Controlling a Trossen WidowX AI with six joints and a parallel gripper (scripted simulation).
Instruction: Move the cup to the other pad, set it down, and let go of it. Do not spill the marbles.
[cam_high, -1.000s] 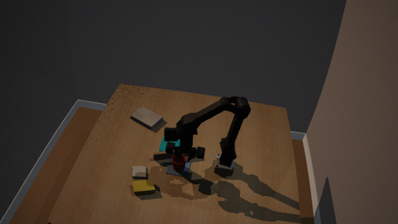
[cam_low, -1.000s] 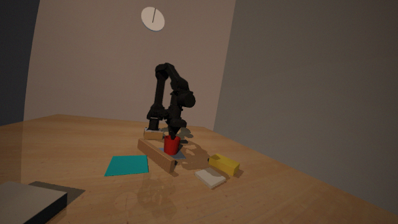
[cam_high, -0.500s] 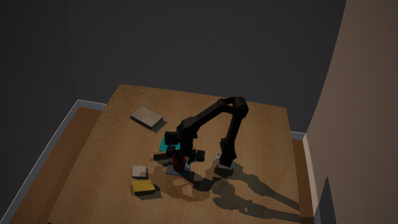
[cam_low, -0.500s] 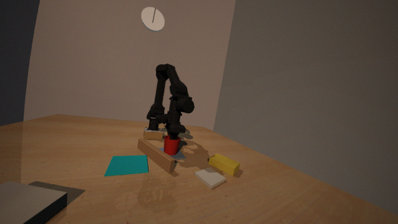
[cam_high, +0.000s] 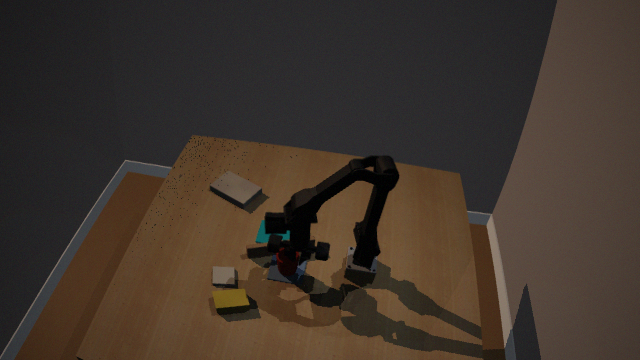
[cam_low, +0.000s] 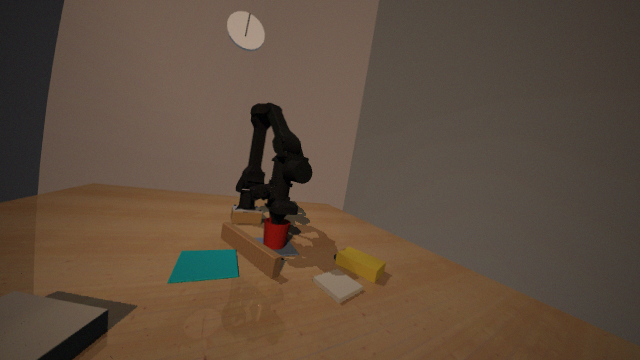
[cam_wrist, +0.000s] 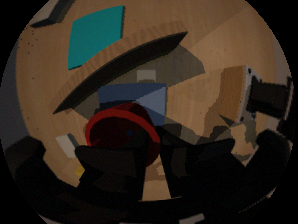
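My gripper tip is 50 mm above the blue-grey pad and 30 mm short of it. Also, from my gripper tip: wooden bar (80 mm ahead, 70 mm to the right, 30 mm below); then teal pad (140 mm to the right, 130 mm ahead, 50 mm below); then red cup (30 mm ahead).
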